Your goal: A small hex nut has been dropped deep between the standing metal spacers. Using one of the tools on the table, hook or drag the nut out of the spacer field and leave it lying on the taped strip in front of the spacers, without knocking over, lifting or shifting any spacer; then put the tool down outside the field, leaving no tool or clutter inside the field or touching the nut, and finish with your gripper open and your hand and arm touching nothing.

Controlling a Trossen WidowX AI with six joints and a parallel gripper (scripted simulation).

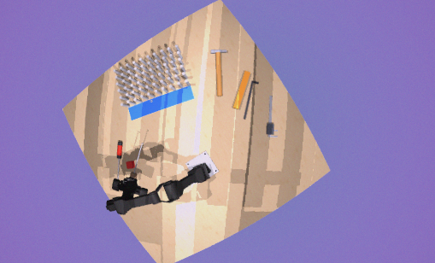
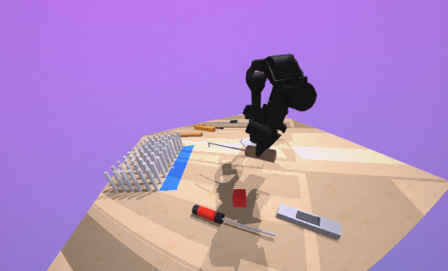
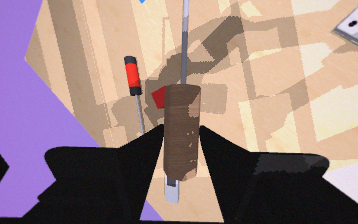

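The red cube lies 9 cm ahead of my gripper tip, 1 cm to the left of it and 13 cm below it. Also, from my gripper tip: flat grey bar 5 cm behind, 17 cm to the left, 14 cm below; thin metal rod tool 6 cm ahead, 9 cm to the right; blue taped strip 26 cm ahead, 35 cm to the right, 15 cm below.
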